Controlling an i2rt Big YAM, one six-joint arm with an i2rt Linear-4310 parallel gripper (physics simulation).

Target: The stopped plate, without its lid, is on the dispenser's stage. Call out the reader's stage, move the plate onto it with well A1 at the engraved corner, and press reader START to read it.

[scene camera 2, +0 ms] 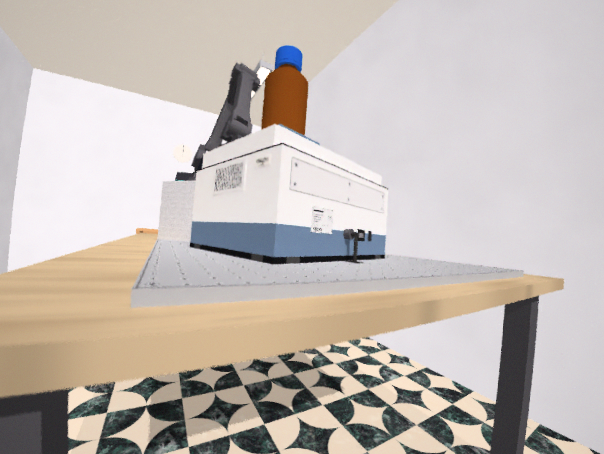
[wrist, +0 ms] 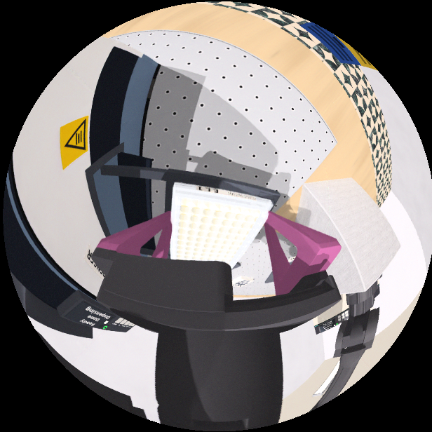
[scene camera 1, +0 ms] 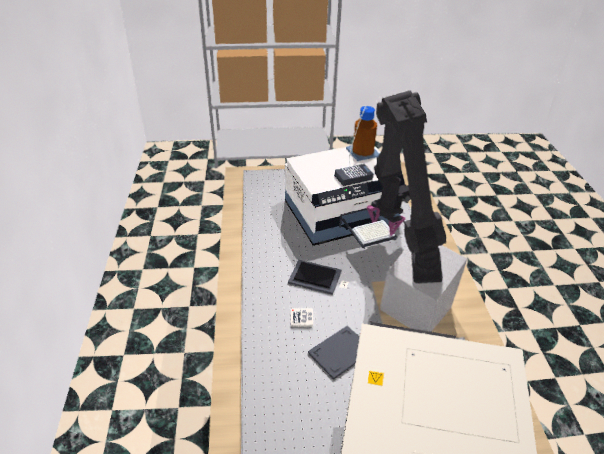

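Seen in the pictures: gripper, between the fingertips: [scene camera 1: 382, 229]; arm's base, origin of its link: [scene camera 1: 426, 265].
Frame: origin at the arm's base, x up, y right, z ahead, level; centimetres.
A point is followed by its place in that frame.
Observation:
The white well plate [scene camera 1: 370, 232] {y 23.5, x -8.1, z 16.5 cm} [wrist: 215, 225], lidless with pale wells, lies flat on the dispenser's dark stage [scene camera 1: 378, 243] [wrist: 145, 173], which sticks out of the dispenser's front. My gripper [scene camera 1: 384, 227] {y 26.9, x -9.1, z 12.0 cm} [wrist: 218, 216] has its magenta fingers against two opposite sides of the plate and is shut on it. The dispenser [scene camera 1: 325, 172] {y 43.3, x 2.8, z 34.6 cm} [scene camera 2: 235, 200] {y 60.0, x -8.9, z 12.7 cm} is white and blue, with a lit green light on its panel. It hides the gripper and plate in scene camera 2. The large cream instrument [scene camera 1: 387, 415] {y -60.4, x 16.0, z 15.6 cm}, apparently the reader, stands at the lower right. Its front, START button and stage do not show in scene camera 1. Well A1 cannot be made out.
An amber bottle [scene camera 1: 365, 137] {y 55.6, x 12.1, z 20.5 cm} [scene camera 2: 285, 97] {y 64.1, x 10.2, z 19.6 cm} and a black rack [scene camera 1: 354, 175] {y 38.8, x 5.4, z 23.8 cm} stand on the dispenser. A black tray [scene camera 1: 315, 276] {y 8.2, x -17.2, z 34.5 cm}, a white keypad [scene camera 1: 302, 318] {y -10.5, x -17.7, z 37.0 cm} and a dark pad [scene camera 1: 335, 353] {y -22.5, x -18.0, z 25.7 cm} lie between the instruments. The grey arm base [scene camera 1: 420, 295] {y -8.8, x -4.1, z 1.9 cm} [wrist: 350, 235] stands close beside the stage.

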